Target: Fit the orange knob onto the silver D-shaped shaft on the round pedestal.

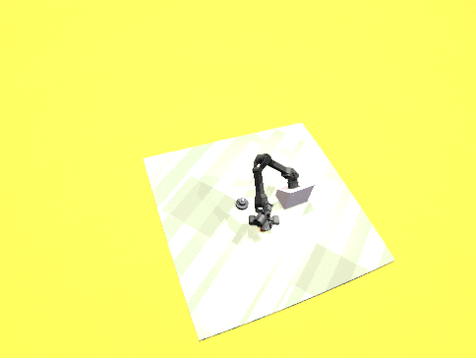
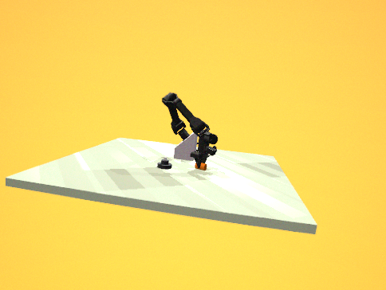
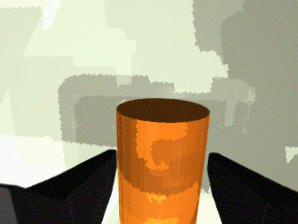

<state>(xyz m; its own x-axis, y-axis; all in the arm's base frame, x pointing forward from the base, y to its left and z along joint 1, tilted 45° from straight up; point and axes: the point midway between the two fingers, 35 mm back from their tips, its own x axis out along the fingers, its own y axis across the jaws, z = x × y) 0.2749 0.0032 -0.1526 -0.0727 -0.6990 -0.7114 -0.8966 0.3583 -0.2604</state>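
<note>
My gripper tip is now 1 cm to the right of the orange knob, 1 cm below it and 1 cm short of it. The rest, counted from my gripper tip: dark round pedestal 21 cm to the right, 3 cm ahead, 2 cm above.
</note>
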